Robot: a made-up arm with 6 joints.
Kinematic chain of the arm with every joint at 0, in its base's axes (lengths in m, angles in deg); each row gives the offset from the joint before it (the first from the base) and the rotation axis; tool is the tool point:
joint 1: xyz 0 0 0.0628 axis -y
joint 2: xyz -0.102 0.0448 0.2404 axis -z
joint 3: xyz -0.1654 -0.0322 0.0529 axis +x
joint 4: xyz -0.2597 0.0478 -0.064 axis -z
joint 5: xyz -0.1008 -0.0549 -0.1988 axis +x
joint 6: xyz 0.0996 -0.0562 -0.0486 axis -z
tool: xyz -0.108 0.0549 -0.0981
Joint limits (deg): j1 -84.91..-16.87 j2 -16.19..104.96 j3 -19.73..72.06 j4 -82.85..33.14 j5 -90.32..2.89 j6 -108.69..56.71
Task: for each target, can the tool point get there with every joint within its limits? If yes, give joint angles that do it. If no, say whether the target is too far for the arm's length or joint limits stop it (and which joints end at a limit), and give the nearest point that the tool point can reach.
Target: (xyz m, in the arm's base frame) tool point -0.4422 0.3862 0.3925
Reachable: yes | joints -41.51 47.36 19.52 4.47 -42.86 -51.44
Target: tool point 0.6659 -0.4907 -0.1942
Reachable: no: joint limits stop it (at a limit: joint 2, joint 3, joint 4, joint 6) | nearest point 0.3153 0.1434 -0.0589 | short by 0.737 m
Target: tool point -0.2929 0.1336 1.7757
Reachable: no: too far | nearest point -0.1351 0.1439 0.8528 | short by 0.936 m
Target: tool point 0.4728 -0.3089 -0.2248
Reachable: no: joint limits stop it (at a limit: joint 2, joint 3, joint 4, joint 6) | nearest point 0.2792 0.1372 -0.1071 | short by 0.500 m
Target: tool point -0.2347 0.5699 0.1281
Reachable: yes | joints -28.09 70.82 47.36 9.85 -35.85 -81.83
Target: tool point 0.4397 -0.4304 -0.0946
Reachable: no: joint limits stop it (at a limit: joint 1, joint 2, joint 3, joint 6) | nearest point 0.1309 -0.2465 0.3307 | short by 0.557 m
